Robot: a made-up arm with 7 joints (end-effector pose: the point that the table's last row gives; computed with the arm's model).
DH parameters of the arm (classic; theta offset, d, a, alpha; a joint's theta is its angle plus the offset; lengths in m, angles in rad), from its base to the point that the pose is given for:
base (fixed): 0 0 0 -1.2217
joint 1: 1.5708 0 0 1.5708
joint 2: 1.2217 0 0 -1.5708
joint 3: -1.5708 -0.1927 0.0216 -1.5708
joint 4: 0 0 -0.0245 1.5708
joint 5: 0 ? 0 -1.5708
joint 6: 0 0 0 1.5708
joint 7: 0 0 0 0
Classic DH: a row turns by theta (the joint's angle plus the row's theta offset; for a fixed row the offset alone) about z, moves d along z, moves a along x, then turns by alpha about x.
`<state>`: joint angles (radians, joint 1 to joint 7).
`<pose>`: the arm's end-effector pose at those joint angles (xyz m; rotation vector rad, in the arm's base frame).
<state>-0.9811 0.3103 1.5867 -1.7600 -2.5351 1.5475 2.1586</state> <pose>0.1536 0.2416 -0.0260 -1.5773 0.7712 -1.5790</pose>
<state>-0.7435 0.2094 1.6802 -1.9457 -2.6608 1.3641 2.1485</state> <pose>0.0976 0.2327 -0.0659 -1.9755 0.8286 -1.2754</pose>
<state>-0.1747 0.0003 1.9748 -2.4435 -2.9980 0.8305 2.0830</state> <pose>-0.0481 0.1604 -0.0626 -2.9237 0.3809 -0.2943</pose>
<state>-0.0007 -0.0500 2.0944 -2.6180 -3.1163 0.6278 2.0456</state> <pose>-0.0720 0.1232 -0.0357 -3.0927 -0.0408 0.0585</pose>
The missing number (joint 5, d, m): -0.2027
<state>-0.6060 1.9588 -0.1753 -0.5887 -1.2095 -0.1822 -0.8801</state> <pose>0.0951 0.3324 0.1843 1.9439 1.4542 -1.5772</pose>
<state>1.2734 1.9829 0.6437 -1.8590 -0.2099 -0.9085 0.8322</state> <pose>0.1894 0.1847 -0.0694 -0.4792 -0.8264 -1.5820</pose>
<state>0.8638 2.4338 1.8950 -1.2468 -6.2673 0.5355 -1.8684</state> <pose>0.1915 0.0539 0.2855 -2.9339 -0.5117 0.9308</pose>
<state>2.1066 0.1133 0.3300 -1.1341 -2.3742 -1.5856 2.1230</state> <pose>-0.3582 -0.0077 -0.0047 -0.8409 1.4142 1.0603</pose>
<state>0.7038 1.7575 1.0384 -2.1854 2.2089 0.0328 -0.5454</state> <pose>0.1787 0.0972 0.0913 -0.2453 -1.7238 -0.6634</pose>
